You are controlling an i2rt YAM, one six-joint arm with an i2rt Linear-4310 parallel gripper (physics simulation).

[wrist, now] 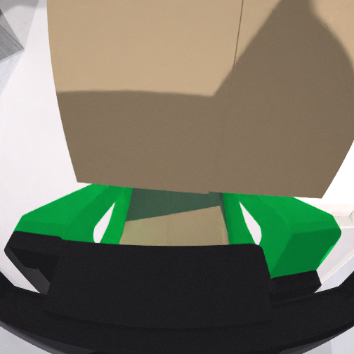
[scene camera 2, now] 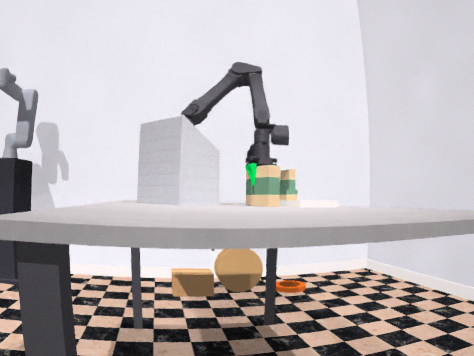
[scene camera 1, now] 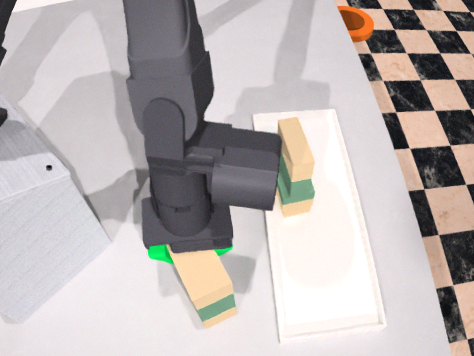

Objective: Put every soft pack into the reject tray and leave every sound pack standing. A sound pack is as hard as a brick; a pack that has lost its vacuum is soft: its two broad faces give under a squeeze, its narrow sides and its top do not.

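Places are measured from the arm's base along level axes (x left, y down, z back), in millimetres.
Where they show: gripper, fingertip midpoint: [scene camera 2: 260, 186]; arm's base at its link origin: [scene camera 2: 179, 137].
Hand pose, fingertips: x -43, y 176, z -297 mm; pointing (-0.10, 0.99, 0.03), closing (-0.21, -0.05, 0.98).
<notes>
Each offset is from my fingertips to the top centre of the thing. "*": to the spot under its first point. Level surfaces: height alone.
My gripper [scene camera 1: 194, 256] [scene camera 2: 262, 183] [wrist: 176, 174] has its green fingers against both sides of the front pack {dx -35, dy -69, dz -18 mm} [scene camera 1: 204, 277] [scene camera 2: 269, 187] [wrist: 174, 231], a tan pack with a green band, standing upright on the table. Whether its faces give cannot be seen. The rear pack [wrist: 145, 140] looms large in the wrist view and partly hides the gripped pack; in scene camera 1 the hand and arm hide it. Another tan and green pack {dx +147, dy -72, dz -131 mm} [scene camera 1: 300, 162] [scene camera 2: 288, 186] stands in the rear part of the white reject tray {* dx -79, dy +49, dz -121 mm} [scene camera 1: 280, 327] [scene camera 2: 322, 203]; its band looks dented.
A tall grey block [scene camera 1: 52, 240] [scene camera 2: 160, 162] stands left of the packs on the table {dy +71 mm} [scene camera 1: 150, 325] [scene camera 2: 125, 220]. The table's right edge runs beyond the tray. An orange ring [scene camera 1: 366, 32] [scene camera 2: 291, 290] lies on the checkered floor.
</notes>
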